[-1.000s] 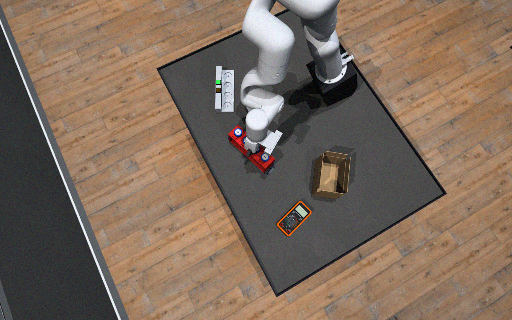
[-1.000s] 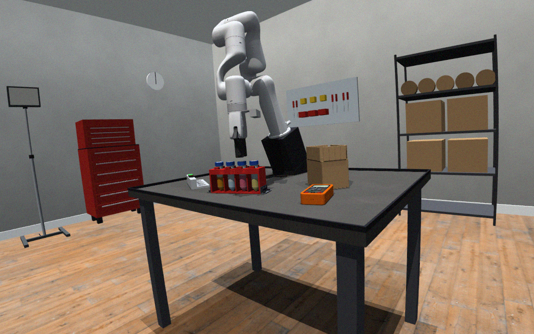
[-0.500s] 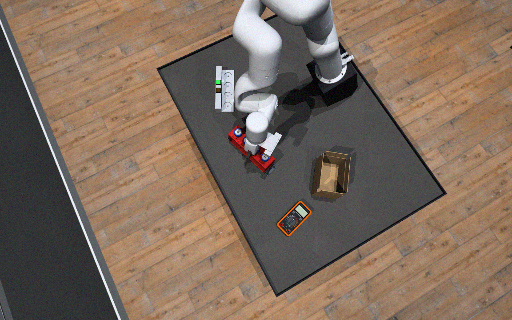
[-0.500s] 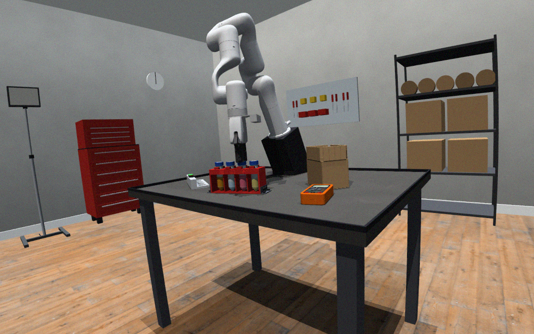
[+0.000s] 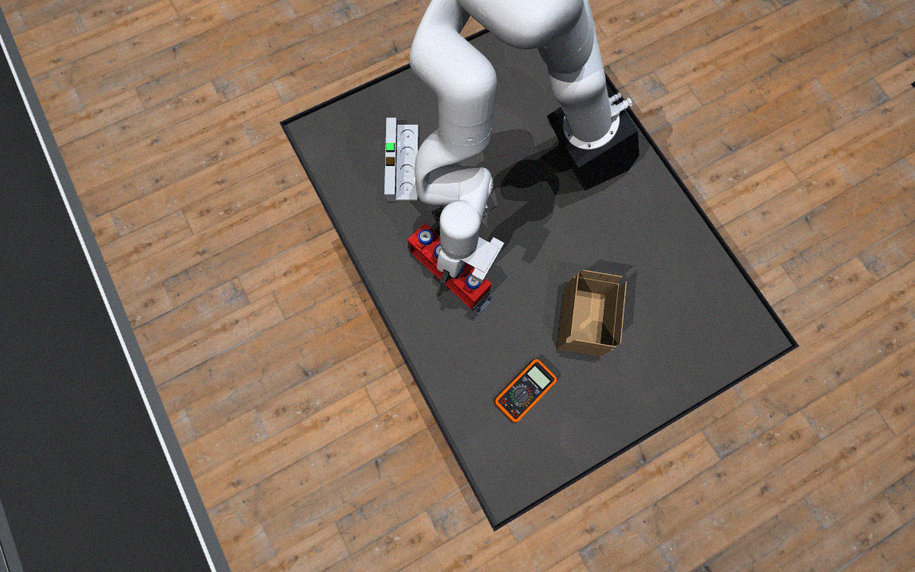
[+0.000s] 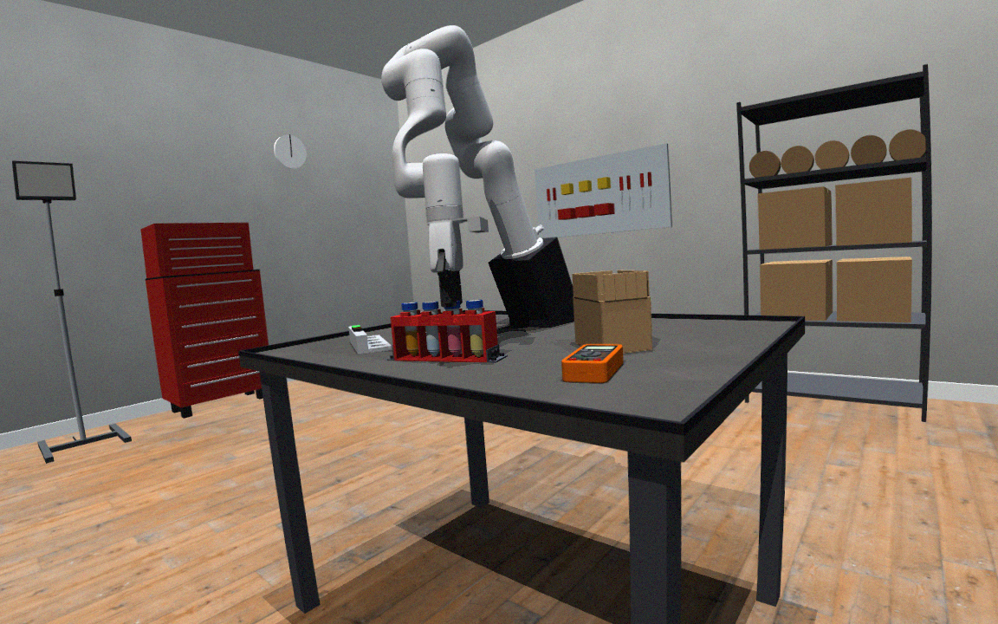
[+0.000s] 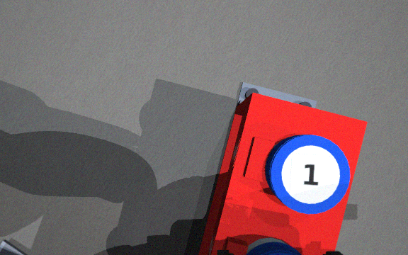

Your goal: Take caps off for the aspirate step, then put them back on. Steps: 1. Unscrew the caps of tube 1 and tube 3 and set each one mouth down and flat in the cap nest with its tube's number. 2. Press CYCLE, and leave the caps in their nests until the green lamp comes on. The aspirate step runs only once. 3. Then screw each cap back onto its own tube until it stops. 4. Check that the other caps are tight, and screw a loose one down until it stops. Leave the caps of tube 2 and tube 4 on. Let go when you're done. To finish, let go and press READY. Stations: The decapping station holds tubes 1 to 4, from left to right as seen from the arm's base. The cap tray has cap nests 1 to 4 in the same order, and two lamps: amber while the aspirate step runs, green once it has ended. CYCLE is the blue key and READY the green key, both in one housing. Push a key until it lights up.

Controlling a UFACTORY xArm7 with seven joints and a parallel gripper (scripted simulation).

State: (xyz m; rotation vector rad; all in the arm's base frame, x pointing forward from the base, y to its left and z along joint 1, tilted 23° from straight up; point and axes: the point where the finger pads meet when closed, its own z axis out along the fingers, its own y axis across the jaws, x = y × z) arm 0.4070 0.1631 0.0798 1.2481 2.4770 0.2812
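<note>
My hand is 21 cm to the left of the green key, 12 cm past it and 7 cm above it. The rest, counted from my hand: blue key (16 cm to the right, 12 cm behind, 7 cm below); key housing (18 cm to the right, 10 cm behind, 8 cm below); orange multimeter (32 cm to the left, 11 cm below, 4 cm behind).
</note>
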